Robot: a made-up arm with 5 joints.
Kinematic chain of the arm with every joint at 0, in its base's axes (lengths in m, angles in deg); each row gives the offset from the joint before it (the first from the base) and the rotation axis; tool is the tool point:
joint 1: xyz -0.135 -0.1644 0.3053 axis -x
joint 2: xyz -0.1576 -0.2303 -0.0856 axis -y
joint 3: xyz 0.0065 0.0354 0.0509 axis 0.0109 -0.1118 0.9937
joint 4: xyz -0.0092 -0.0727 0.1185 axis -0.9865 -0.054 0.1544
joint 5: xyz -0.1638 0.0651 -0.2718 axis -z
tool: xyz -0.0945 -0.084 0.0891
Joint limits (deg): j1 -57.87..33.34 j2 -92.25..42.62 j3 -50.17..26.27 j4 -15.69..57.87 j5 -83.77..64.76
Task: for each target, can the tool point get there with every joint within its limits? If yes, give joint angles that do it. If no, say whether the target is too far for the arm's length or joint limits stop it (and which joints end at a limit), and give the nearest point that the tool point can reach.
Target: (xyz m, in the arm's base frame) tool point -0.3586 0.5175 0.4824
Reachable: no: joint limits stop it (at a limit: joint 1, joint 2, joint 3) | nearest point -0.4115 0.0191 0.2560 | short by 0.550 m
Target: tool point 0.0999 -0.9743 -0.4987
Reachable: no: too far | nearest point -0.1875 -0.5501 -0.0776 | short by 0.663 m
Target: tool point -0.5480 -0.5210 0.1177
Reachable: yes | joints -4.88 19.15 -3.95 28.25 0.37
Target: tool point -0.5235 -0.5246 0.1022
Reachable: yes | joints -18.01 -0.72 7.98 24.17 3.75
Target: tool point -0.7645 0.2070 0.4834
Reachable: no: joint limits stop it (at a limit: joint 1, joint 4) | nearest point -0.4843 -0.0281 0.2589 | short by 0.429 m
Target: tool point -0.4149 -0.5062 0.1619
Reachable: yes | joints -38.81 -62.01 13.48 1.96 -2.80
